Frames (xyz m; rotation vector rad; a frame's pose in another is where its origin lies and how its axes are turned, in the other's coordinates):
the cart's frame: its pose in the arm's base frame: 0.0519 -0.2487 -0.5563 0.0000 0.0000 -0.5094
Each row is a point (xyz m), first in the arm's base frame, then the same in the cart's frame.
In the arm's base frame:
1: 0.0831 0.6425 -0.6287
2: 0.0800 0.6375 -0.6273
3: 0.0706 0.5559 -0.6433
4: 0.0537 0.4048 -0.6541
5: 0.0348 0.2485 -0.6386
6: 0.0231 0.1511 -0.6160
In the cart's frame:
1: -0.4074 0.7933 -0.0724
2: -0.4076 0.7874 -0.0710
3: -0.3760 0.7116 -0.0870
4: -0.3171 0.5714 -0.0978
5: -0.2574 0.4257 -0.0823
6: -0.2201 0.3350 -0.0597

